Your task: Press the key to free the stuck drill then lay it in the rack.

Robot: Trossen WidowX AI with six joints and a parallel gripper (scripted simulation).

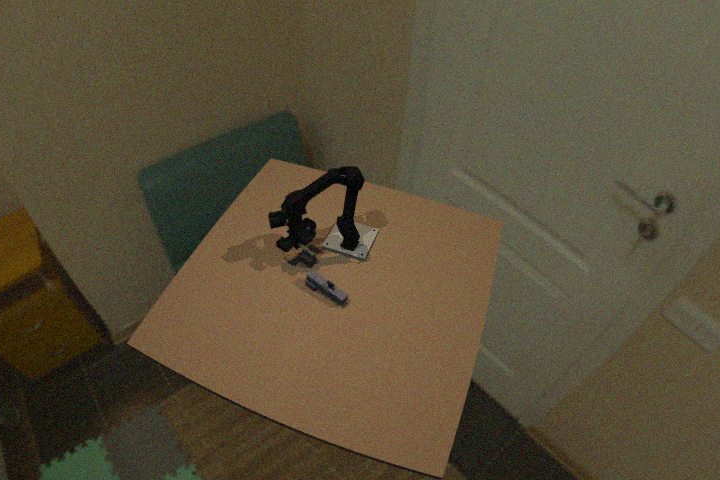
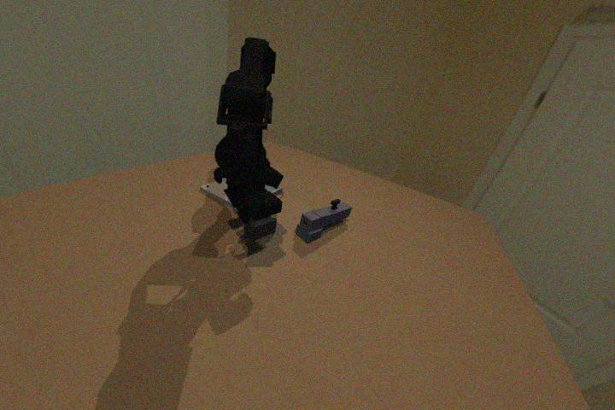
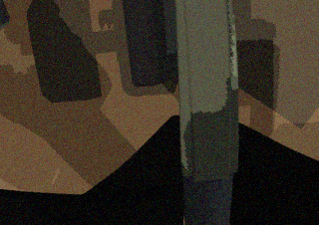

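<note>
The dark block lies 1 cm ahead of my gripper tip, 5 cm to the left of it and 3 cm below it. Also, from my gripper tip: small dark key 13 cm ahead, 21 cm to the left; then drill 1 cm ahead, 4 cm to the left, 3 cm above.
</note>
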